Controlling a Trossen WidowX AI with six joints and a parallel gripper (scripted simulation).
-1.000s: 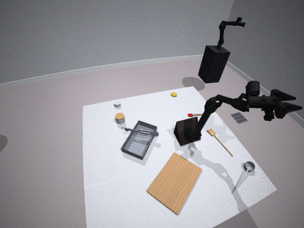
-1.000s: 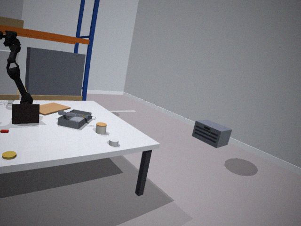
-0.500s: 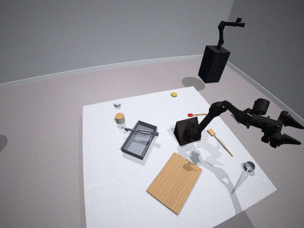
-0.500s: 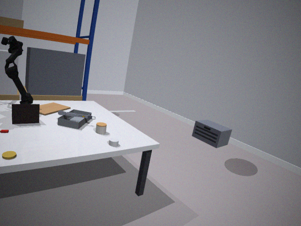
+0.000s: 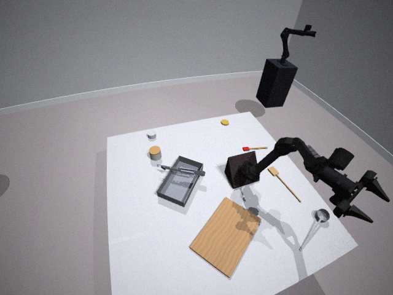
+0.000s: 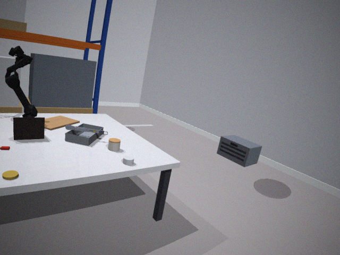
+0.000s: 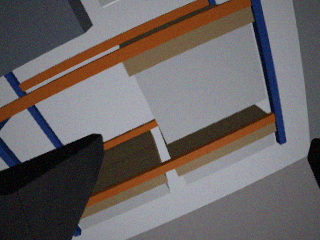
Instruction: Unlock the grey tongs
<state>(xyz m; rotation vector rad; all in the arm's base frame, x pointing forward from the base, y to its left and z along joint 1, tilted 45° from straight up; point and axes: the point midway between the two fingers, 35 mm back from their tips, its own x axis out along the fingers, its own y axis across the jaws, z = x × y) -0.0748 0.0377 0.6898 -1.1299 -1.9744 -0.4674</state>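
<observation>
Now: the grey roasting tin 59 cm to the right of my gripper tip, 51 cm below it and 51 cm ahead of it. The rest, counted from my gripper tip: yellow disc: 111 cm to the right, 53 cm below, 3 cm ahead; then wooden board: 53 cm below, 33 cm ahead, 22 cm to the right; then red spatula: 77 cm to the right, 54 cm below, 7 cm behind.
</observation>
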